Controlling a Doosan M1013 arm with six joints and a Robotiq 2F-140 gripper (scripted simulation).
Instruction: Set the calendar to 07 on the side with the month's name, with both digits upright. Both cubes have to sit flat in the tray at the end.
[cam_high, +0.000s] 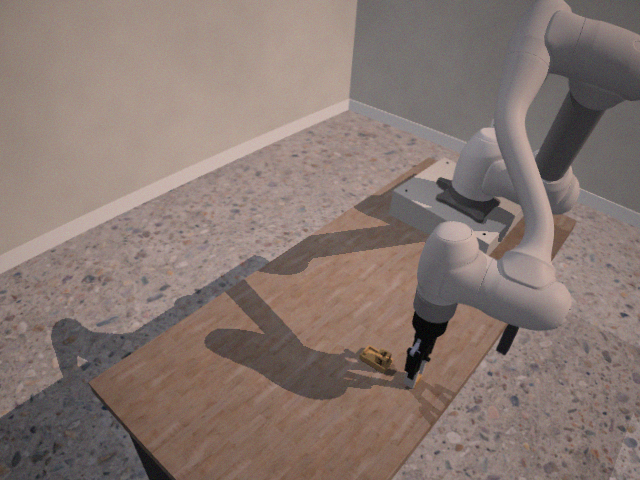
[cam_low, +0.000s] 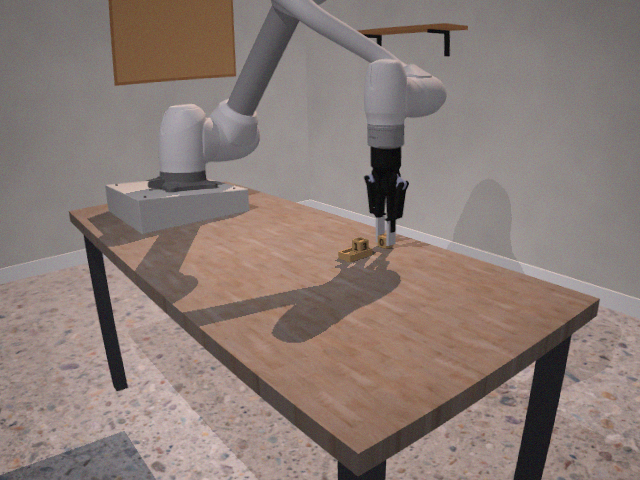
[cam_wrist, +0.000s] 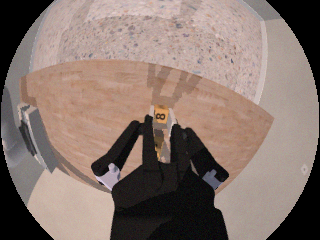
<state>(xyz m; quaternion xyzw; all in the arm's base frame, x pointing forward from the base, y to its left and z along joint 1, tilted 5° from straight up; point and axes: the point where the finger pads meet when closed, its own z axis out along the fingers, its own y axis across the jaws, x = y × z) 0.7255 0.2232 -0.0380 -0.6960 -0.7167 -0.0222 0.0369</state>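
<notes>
Right now the tray is 11 cm to the right of my hand and 3 cm below it.
</notes>
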